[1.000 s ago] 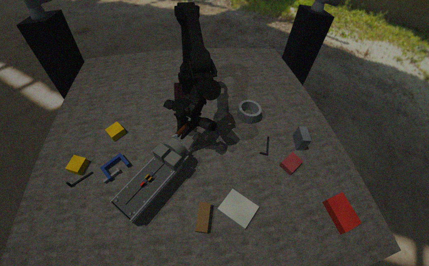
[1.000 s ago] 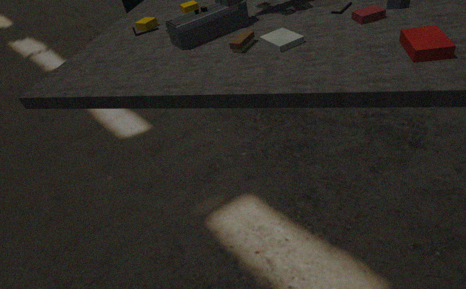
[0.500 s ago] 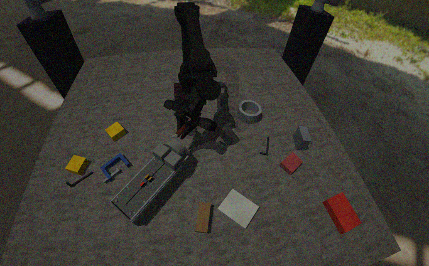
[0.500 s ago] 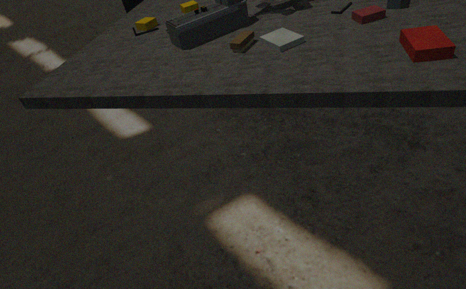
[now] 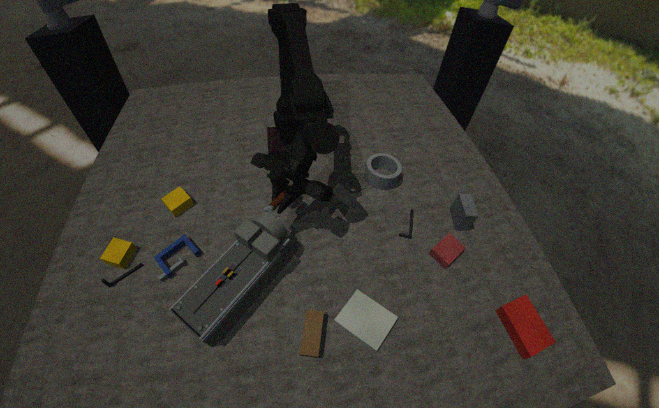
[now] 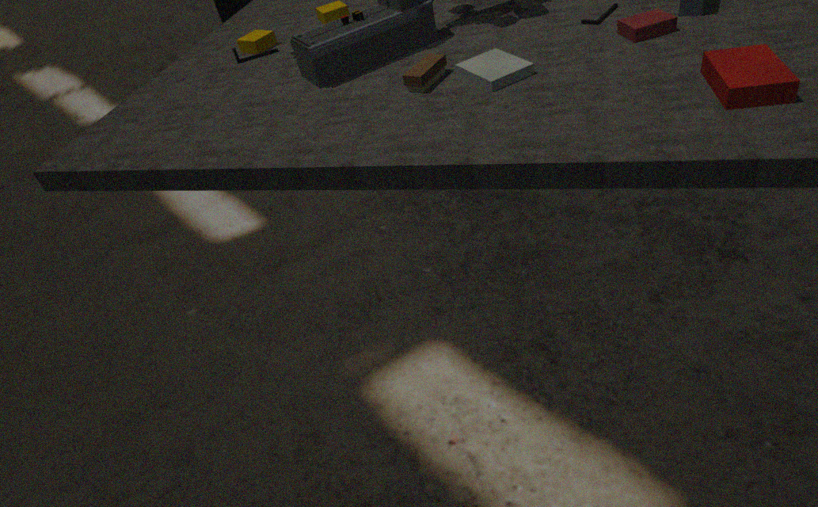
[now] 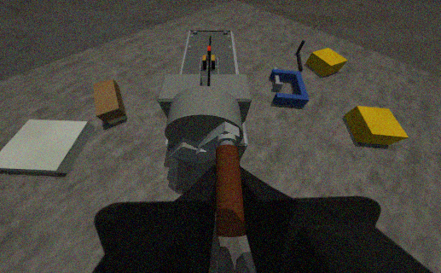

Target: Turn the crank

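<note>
My gripper tip is now 1 cm past the brown crank handle, 1 cm to the right of it and 3 cm below it. The rest, counted from my gripper tip: white plate 23 cm ahead, 18 cm to the left, 8 cm below; then red pointer 16 cm ahead, 11 cm to the right, 1 cm below; then brown block 25 cm ahead, 6 cm to the left, 7 cm below.
</note>
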